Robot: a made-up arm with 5 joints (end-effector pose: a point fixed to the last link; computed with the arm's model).
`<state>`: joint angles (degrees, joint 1 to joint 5).
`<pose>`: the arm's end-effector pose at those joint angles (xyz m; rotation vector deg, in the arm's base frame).
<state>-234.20 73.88 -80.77 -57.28 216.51</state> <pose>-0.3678 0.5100 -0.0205 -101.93 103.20 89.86</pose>
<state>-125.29 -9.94 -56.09 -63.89 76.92</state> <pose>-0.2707 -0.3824 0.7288 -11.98 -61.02 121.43</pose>
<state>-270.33 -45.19 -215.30 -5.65 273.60</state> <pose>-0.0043 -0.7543 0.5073 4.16 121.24 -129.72</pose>
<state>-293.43 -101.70 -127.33 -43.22 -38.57</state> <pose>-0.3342 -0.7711 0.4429 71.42 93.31 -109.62</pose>
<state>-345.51 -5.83 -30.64 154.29 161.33</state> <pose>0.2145 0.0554 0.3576 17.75 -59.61 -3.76</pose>
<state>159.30 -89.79 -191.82 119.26 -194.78</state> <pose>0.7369 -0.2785 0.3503 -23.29 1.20 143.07</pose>
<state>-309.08 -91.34 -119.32 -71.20 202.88</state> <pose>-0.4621 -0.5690 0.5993 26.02 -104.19 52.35</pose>
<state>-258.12 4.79 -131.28 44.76 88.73</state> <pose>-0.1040 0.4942 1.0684 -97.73 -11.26 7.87</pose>
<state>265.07 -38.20 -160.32 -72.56 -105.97</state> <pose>0.0429 0.4974 0.9221 -91.07 -8.80 -16.28</pose>
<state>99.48 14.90 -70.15 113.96 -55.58</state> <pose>-0.0834 0.4993 0.3392 30.42 137.54 -73.49</pose>
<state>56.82 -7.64 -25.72 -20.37 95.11</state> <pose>0.2634 0.4029 0.3708 -120.01 41.66 -15.61</pose>
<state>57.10 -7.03 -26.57 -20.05 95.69</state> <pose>0.2641 0.4083 0.3717 -119.94 41.99 -15.12</pose>
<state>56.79 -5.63 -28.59 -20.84 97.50</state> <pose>0.2726 0.4164 0.3781 -117.75 43.68 -14.56</pose>
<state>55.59 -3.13 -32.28 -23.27 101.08</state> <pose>0.2926 0.4272 0.3924 -112.39 47.12 -13.85</pose>
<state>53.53 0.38 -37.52 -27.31 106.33</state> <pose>0.3238 0.4381 0.4134 -103.86 51.56 -12.78</pose>
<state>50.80 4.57 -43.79 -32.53 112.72</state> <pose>0.3628 0.4448 0.4379 -93.06 55.83 -11.25</pose>
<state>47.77 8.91 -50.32 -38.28 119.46</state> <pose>0.4037 0.4448 0.4621 -81.44 58.83 -9.32</pose>
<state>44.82 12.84 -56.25 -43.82 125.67</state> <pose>0.4407 0.4379 0.4824 -70.69 60.21 -7.33</pose>
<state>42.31 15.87 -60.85 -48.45 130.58</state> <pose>0.4692 0.4271 0.4972 -62.16 60.32 -5.70</pose>
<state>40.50 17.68 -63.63 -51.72 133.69</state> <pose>0.4871 0.4160 0.5064 -56.59 59.84 -4.77</pose>
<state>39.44 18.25 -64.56 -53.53 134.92</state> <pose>0.4950 0.4072 0.5109 -53.93 59.35 -4.69</pose>
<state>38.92 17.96 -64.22 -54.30 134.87</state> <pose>0.4963 0.4008 0.5126 -53.20 59.04 -5.18</pose>
